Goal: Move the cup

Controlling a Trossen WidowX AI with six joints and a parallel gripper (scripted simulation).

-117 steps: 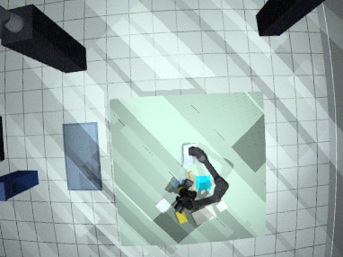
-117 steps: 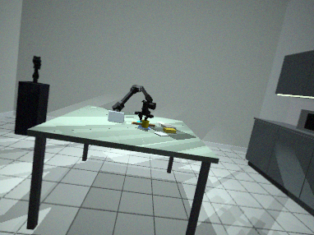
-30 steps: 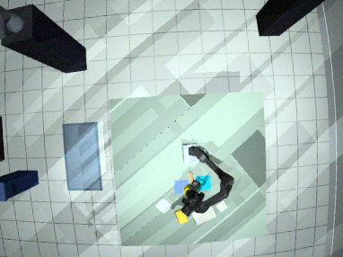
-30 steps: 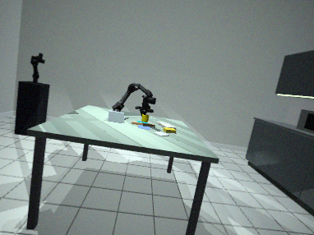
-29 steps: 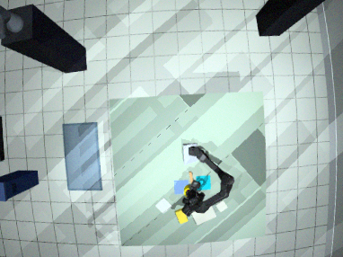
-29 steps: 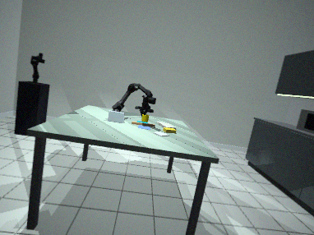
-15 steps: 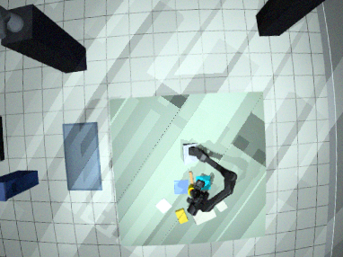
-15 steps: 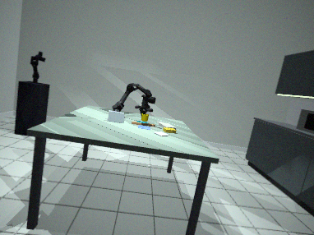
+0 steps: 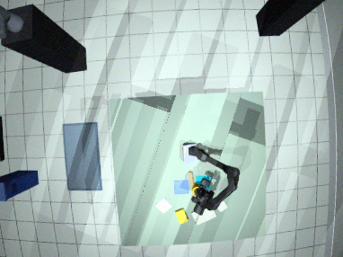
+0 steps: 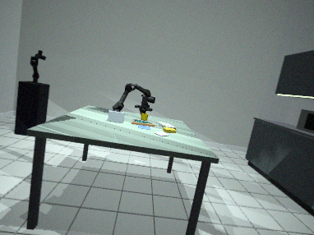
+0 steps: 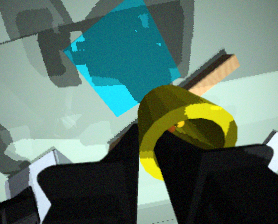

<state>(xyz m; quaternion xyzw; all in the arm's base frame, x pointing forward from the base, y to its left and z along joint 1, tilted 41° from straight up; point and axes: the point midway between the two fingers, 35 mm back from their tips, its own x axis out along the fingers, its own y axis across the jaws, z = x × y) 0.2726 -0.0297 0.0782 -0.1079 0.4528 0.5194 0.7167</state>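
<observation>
My gripper tip is 90 mm above the cyan pad, 50 mm to the right of it and 20 mm short of it. Round my gripper tip: yellow cup: 20 mm to the right, 20 mm ahead; wooden strip: 80 mm below, 40 mm to the right, 30 mm ahead.
</observation>
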